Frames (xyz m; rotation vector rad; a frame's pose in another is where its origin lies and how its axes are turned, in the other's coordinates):
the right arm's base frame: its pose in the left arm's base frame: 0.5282 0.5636 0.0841 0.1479 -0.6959 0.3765
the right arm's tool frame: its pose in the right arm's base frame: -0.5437 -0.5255 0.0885 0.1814 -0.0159 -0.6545
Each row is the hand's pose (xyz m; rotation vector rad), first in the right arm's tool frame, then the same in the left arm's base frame.
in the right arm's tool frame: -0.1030 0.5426 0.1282 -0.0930 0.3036 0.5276
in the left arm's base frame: 0.1494 0.3379 0.1220 0.2946 -0.4058 0.3560
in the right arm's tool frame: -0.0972 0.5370 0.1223 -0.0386 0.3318 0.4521
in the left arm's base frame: 0.1574 0.3338 0.1177 0.3725 -0.3693 0.3094
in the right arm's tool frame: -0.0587 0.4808 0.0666 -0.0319 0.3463 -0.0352
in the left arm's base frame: 0.2197 0.2975 0.0673 0.5327 -0.2409 -0.1370
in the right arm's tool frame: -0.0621 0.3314 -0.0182 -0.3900 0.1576 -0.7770
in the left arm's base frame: 0.2625 0.2078 -0.0729 0.3704 -0.1556 -0.9707
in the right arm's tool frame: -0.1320 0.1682 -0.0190 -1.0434 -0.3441 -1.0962
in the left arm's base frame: 0.2022 0.0922 -0.1934 -0.2663 -0.3918 -1.5580
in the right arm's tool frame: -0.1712 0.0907 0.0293 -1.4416 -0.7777 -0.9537
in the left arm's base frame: 0.1407 0.0186 -0.2194 -0.7739 -0.7289 -1.6320
